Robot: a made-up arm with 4 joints.
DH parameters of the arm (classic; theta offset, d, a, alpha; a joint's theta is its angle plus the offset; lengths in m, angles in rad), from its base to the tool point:
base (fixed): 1.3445 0 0.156 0
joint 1: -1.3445 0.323 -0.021 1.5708
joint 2: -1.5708 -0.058 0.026 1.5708
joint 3: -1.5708 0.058 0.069 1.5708
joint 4: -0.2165 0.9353 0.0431 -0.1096
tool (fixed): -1.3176 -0.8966 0 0
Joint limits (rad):
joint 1: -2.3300..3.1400
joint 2: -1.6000..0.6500
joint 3: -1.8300..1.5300
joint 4: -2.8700..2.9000
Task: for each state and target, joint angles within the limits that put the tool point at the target. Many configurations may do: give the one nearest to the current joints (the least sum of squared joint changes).
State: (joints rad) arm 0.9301 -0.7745 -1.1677 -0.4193
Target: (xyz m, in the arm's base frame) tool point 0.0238 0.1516 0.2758
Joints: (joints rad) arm 1.0271 -1.5967 -1.6732 -0.4062
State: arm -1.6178 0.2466 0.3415 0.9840
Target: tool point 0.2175 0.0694 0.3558
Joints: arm -2.0509 0.1968 -0.0841 0.6078
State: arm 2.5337 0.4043 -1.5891 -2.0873
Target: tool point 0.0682 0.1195 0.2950
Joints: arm 2.4173 0.1149 -0.8945 -1.4890
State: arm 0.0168 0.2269 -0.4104 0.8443
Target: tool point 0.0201 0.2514 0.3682
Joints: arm 0.4169 0.0332 -0.4753 -0.2215
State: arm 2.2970 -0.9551 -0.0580 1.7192
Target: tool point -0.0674 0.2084 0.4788
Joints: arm 1.6105 -1.1553 -1.0543 1.8768
